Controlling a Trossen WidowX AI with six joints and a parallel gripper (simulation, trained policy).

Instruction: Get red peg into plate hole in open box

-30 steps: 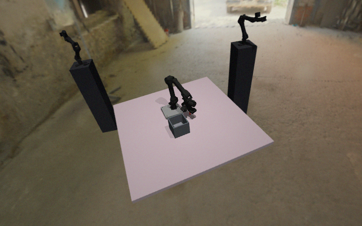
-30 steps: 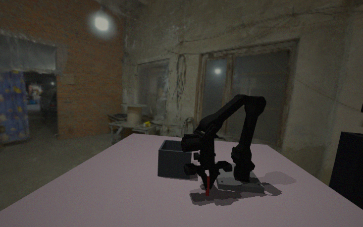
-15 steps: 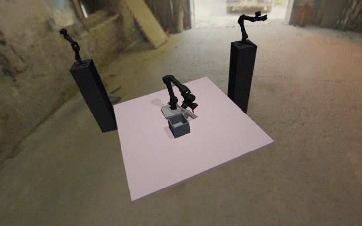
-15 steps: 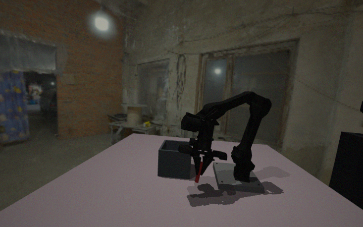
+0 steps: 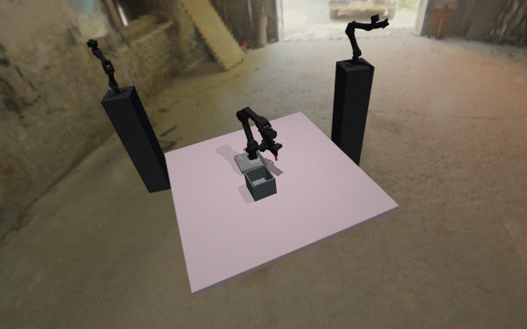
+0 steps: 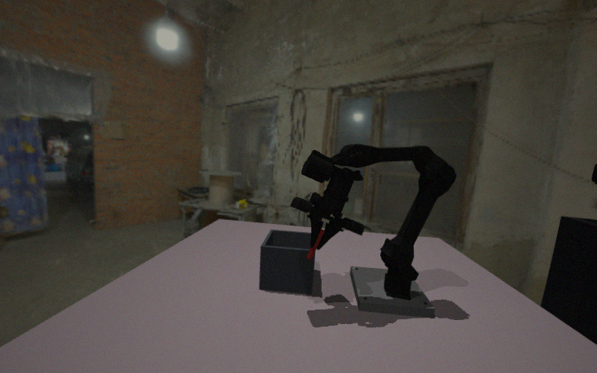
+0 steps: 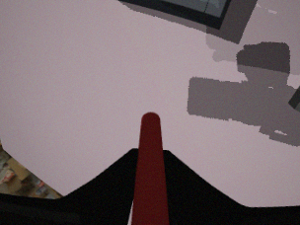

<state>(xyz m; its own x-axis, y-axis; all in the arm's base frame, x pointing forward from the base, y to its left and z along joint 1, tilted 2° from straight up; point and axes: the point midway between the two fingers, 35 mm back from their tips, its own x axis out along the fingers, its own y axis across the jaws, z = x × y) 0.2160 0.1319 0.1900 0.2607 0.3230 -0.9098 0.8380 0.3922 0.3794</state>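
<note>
Now: gripper tip 140 mm to the left of the grey plate, 130 mm above it and 110 mm short of it. From my gripper tip the other things lie so: red peg (10 mm to the right, 10 mm above).
</note>
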